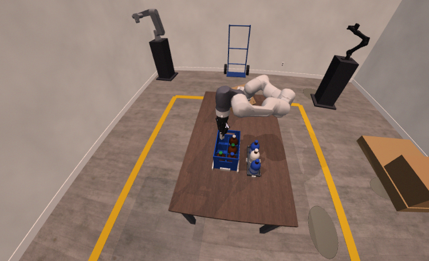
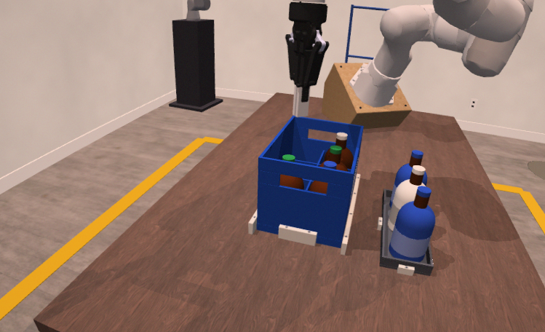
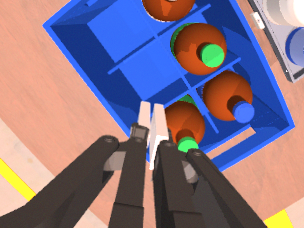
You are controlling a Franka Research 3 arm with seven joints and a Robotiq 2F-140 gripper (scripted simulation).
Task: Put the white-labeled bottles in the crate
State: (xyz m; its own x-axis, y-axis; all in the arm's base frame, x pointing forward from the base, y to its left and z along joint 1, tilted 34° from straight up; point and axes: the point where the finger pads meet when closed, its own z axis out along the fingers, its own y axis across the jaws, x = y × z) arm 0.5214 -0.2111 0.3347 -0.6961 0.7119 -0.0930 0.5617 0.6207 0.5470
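Now: hand 270 mm to the right of the white-labeled bottle and 170 mm above it. Also, from my hand: blue-labeled bottle: 280 mm to the left, 170 mm below, 90 mm ahead; then blue crate: 170 mm below, 40 mm to the left.
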